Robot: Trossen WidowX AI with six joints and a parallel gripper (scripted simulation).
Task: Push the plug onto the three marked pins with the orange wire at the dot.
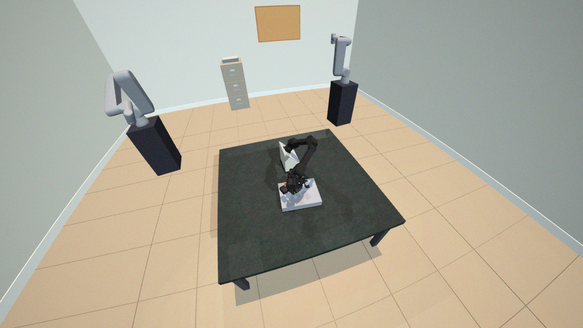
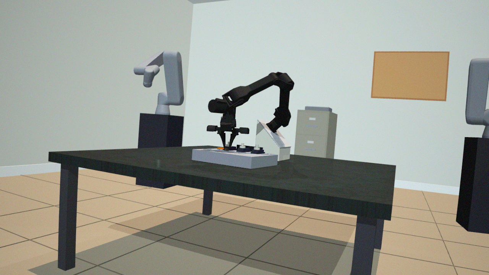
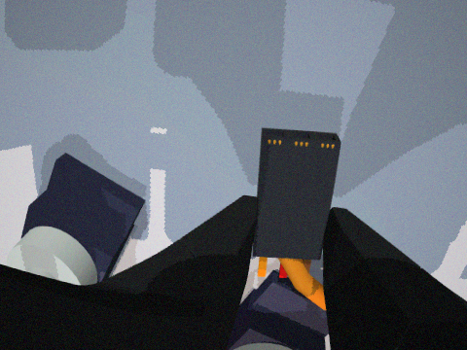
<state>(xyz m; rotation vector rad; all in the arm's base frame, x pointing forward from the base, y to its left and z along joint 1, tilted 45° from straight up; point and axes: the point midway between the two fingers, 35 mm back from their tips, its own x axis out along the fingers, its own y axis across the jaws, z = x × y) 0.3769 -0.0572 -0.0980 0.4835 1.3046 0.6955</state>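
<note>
My gripper tip is 110 mm past the yellow band, 50 mm to the right of it and 20 mm below it. Also, from my gripper tip: dark dot (100 mm behind, 50 mm to the left, 20 mm above); printed holder (50 mm ahead, 40 mm to the left, 30 mm below).
</note>
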